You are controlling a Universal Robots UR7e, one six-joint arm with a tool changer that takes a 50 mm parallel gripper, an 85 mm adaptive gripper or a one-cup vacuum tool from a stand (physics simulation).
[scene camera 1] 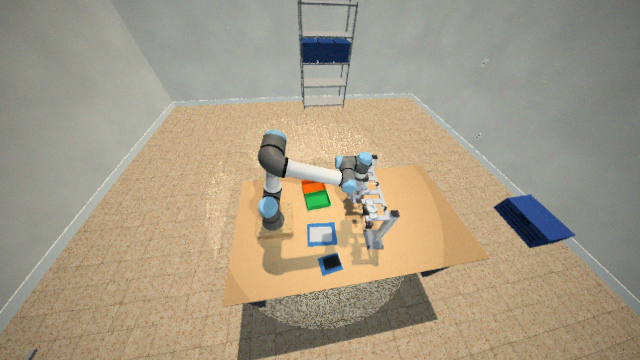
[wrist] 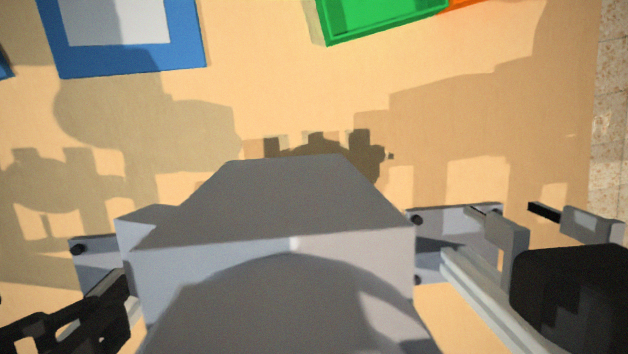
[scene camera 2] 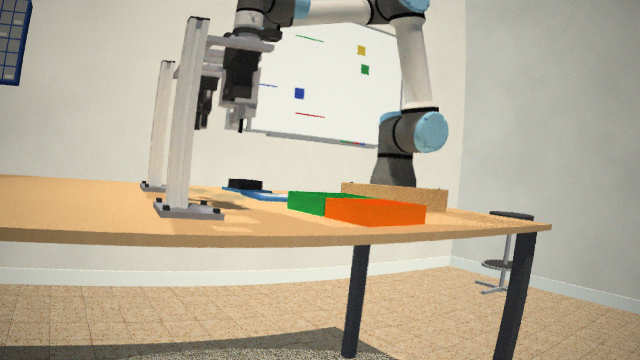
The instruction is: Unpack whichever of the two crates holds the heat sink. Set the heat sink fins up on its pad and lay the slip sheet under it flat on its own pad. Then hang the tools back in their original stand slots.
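Seen in the pictures: arm's base, link origin: (scene camera 1: 273,220) (scene camera 2: 393,185).
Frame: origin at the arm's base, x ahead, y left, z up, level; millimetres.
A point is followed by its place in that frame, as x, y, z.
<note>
The black heat sink (scene camera 1: 331,261) {290, -382, -51} (scene camera 2: 245,184) {310, -359, -40} sits on its small blue pad (scene camera 1: 325,271) {240, -417, -35}; its fins are too small to make out. The pale slip sheet (scene camera 1: 321,234) {294, -190, -55} (wrist: 115,20) {343, -201, -55} lies flat on the larger blue pad (scene camera 1: 310,236) {215, -177, -55} (wrist: 184,40). My gripper, the grey vacuum tool (wrist: 270,200) {522, -70, 245}, is on the wrist at the stand's middle slot. Its cup is hidden, and no part shows on it. Whether it is seated is unclear. The parallel gripper (scene camera 2: 241,75) (wrist: 565,295) hangs to one side and the black adaptive gripper (scene camera 2: 204,100) (wrist: 100,315) to the other.
The tool stand (scene camera 1: 386,228) {647, -365, 147} (scene camera 2: 181,125) {803, 96, 97} has tall uprights and wide feet. A green crate (scene camera 1: 318,200) {376, 94, -64} (scene camera 2: 306,203) {460, 90, -45} (wrist: 385,22) {456, 78, -24} and an orange crate (scene camera 1: 313,187) {381, 236, -64} (scene camera 2: 375,214) {463, 293, -42} (wrist: 462,5) {469, 180, -49} stand side by side between the arm's base and the stand.
</note>
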